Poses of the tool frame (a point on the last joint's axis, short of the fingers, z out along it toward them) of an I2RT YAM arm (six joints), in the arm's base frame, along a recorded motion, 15 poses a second.
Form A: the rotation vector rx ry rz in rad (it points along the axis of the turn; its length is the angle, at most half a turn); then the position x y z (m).
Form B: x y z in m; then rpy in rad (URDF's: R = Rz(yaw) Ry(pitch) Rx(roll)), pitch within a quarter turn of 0, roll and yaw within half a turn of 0. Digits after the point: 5 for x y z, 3 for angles.
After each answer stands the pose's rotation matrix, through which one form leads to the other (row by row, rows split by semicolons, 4 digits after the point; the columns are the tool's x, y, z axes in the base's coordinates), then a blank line. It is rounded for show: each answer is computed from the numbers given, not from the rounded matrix.
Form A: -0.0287, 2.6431, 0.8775, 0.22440, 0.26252, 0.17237
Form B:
0.22440, 0.26252, 0.17237, 2.484, 0.344, 3.045
-0.9369 -0.1289 0.3249; 0.0910 0.8075 0.5828; -0.3375 0.5756 -0.7448

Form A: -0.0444, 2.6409, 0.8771, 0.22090, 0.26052, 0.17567
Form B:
0.22090, 0.26052, 0.17567, 2.485, 0.350, 3.055
-0.9359 -0.1399 0.3232; 0.0813 0.8072 0.5847; -0.3427 0.5735 -0.7441

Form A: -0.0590, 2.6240, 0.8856, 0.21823, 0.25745, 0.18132
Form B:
0.21823, 0.25745, 0.18132, 2.475, 0.365, 3.059
-0.9309 -0.1550 0.3308; 0.0771 0.8017 0.5928; -0.3571 0.5773 -0.7343

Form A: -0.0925, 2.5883, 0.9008, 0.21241, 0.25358, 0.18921
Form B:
0.21241, 0.25358, 0.18921, 2.457, 0.399, 3.069
-0.9191 -0.1889 0.3458; 0.0666 0.7905 0.6089; -0.3884 0.5826 -0.7139

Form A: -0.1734, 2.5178, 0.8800, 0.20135, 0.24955, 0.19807
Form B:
0.20135, 0.24955, 0.19807, 2.460, 0.485, 3.104
-0.8841 -0.2644 0.3852; 0.0331 0.7869 0.6162; -0.4660 0.5575 -0.6870

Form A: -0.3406, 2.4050, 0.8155, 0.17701, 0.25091, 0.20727
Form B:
0.17701, 0.25091, 0.20727, 2.510, 0.633, -3.073
-0.8044 -0.4034 0.4362; -0.0549 0.7815 0.6215; -0.5916 0.4760 -0.6507

